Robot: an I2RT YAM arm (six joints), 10 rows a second.
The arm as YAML. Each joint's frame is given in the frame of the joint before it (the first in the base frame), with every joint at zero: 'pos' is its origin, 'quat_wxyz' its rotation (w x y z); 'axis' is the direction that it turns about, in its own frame. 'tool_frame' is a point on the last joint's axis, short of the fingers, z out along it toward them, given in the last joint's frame.
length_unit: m
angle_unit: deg
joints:
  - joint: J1
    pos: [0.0, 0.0, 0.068]
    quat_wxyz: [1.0, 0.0, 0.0, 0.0]
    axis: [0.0, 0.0, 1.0]
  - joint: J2
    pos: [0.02, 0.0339, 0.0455]
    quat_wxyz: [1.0, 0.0, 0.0, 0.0]
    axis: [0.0, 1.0, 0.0]
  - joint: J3
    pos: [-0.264, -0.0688, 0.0]
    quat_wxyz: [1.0, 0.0, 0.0, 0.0]
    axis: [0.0, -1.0, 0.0]
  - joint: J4
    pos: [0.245, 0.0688, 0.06]
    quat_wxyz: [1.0, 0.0, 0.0, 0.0]
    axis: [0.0, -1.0, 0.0]
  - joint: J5
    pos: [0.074, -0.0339, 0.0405]
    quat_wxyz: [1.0, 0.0, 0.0, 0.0]
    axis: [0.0, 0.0, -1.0]
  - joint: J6
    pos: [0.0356, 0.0, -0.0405]
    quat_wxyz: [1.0, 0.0, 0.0, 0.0]
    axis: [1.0, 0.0, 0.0]
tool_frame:
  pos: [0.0, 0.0, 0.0]
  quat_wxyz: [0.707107, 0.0, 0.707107, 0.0]
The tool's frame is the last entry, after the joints.
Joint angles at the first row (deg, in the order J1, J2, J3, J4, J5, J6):
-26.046 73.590 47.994 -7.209 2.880 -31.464
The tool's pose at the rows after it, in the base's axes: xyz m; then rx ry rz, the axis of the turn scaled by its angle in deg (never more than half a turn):
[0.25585, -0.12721, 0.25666, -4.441, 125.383, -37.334]
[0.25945, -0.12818, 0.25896, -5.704, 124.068, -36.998]
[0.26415, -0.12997, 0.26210, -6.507, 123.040, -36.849]
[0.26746, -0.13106, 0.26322, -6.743, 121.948, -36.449]
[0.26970, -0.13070, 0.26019, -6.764, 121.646, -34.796]
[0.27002, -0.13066, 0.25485, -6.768, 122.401, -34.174]
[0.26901, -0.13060, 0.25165, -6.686, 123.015, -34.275]
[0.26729, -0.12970, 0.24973, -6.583, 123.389, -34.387]
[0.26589, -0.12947, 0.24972, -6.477, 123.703, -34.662]
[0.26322, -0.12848, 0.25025, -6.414, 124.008, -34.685]
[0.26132, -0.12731, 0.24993, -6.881, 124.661, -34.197]
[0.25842, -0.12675, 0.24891, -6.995, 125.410, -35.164]
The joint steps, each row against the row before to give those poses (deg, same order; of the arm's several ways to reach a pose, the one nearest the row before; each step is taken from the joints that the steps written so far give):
0.027 0.049 -0.263 1.717 0.478 -0.497
0.003 0.585 0.524 1.180 -1.118 -0.605
-0.001 0.907 1.038 0.758 -0.736 -0.385
0.007 0.637 0.368 1.191 -0.703 0.135
0.114 0.606 -0.243 0.815 -1.142 0.758
0.011 0.473 -0.573 0.228 -0.187 0.153
-0.043 0.041 -0.507 0.001 0.255 -0.087
0.043 -0.301 -0.552 -0.068 0.272 0.000
-0.043 -0.294 -0.132 -0.396 0.291 -0.097
-0.042 -0.676 -0.268 -0.683 0.100 -0.025
0.006 -0.416 -0.100 -1.036 -0.302 -0.218
-0.050 -0.551 -0.442 -0.618 0.824 -0.573

